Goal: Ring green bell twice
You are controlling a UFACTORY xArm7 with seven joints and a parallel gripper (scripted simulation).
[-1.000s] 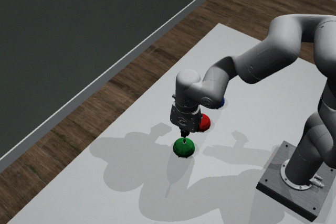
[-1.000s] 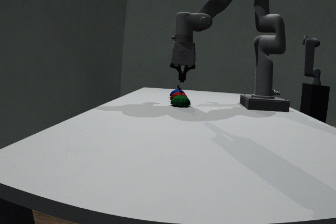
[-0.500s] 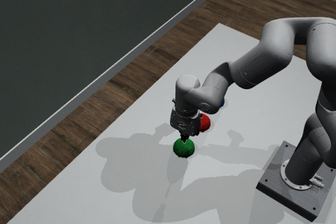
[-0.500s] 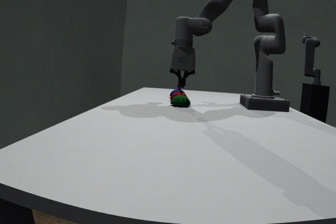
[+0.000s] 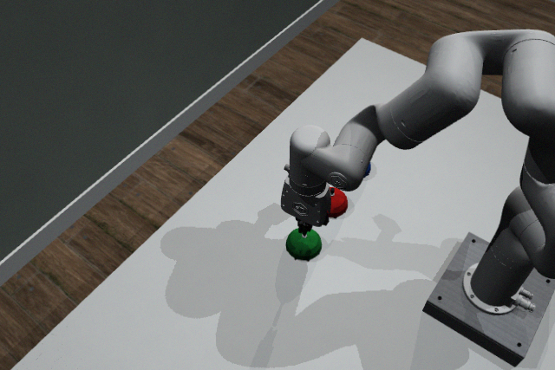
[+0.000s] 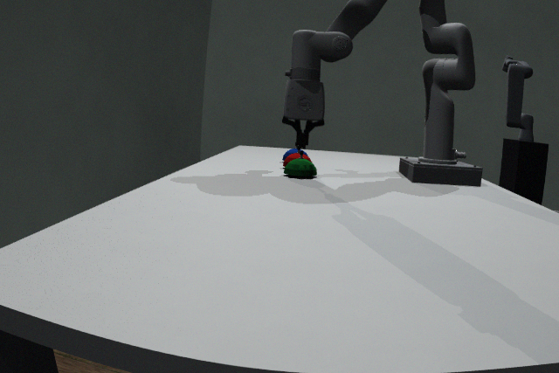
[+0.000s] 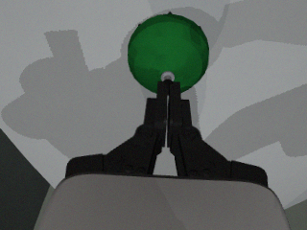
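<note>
My hand is 50 mm above the green bell. The rest, counted from my hand: red bell: 10 mm ahead, 140 mm to the right, 50 mm below; then blue bell: 20 mm ahead, 280 mm to the right, 50 mm below.
</note>
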